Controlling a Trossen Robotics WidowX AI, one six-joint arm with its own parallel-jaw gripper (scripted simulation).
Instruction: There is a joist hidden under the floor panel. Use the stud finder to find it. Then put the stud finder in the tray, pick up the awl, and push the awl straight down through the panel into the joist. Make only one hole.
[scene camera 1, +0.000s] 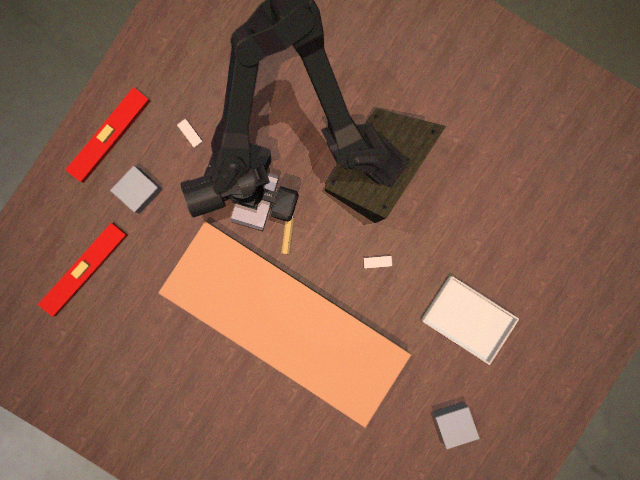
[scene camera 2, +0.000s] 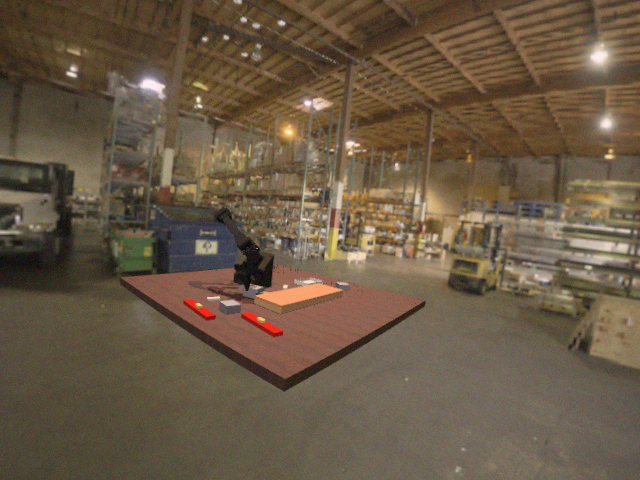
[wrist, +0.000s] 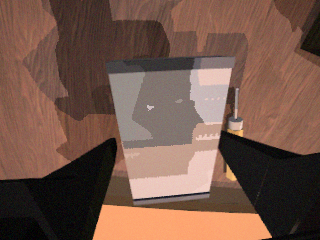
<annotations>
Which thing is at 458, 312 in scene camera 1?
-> A white tray.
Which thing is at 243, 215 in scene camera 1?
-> A grey stud finder.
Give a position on a grey block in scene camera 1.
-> At 455, 423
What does my gripper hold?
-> Nothing.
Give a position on a grey stud finder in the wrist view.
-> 169, 111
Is my gripper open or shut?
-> Open.
</annotations>
